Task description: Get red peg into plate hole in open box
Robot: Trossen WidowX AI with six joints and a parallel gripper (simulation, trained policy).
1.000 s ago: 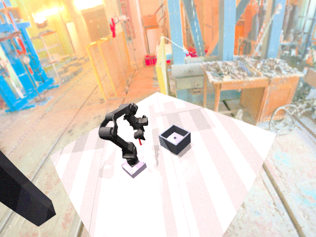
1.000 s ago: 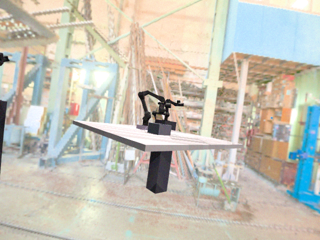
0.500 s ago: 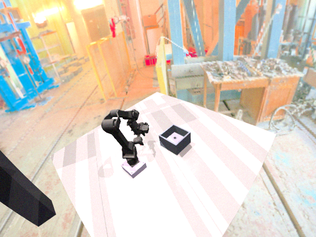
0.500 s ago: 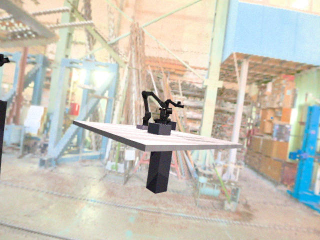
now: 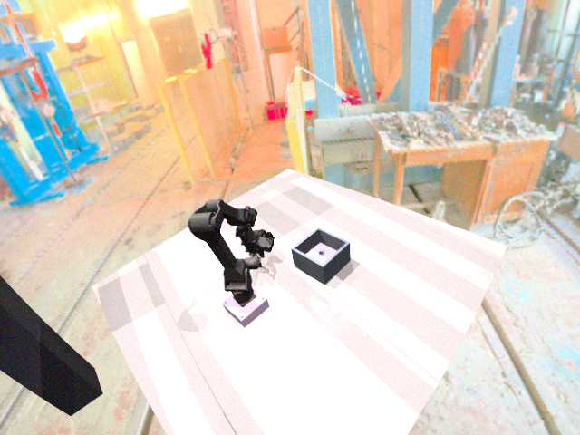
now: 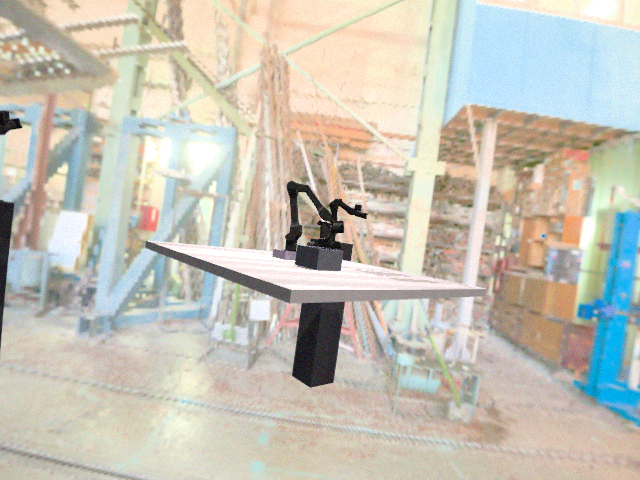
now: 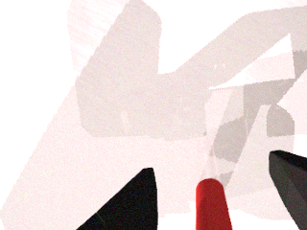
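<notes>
My gripper tip is 180 mm to the left of the pale plate, 160 mm short of it and 20 mm below it. Round my gripper tip: grey box 180 mm to the right, 160 mm ahead, 10 mm above; red peg 20 mm to the left, 20 mm above, 10 mm behind.
</notes>
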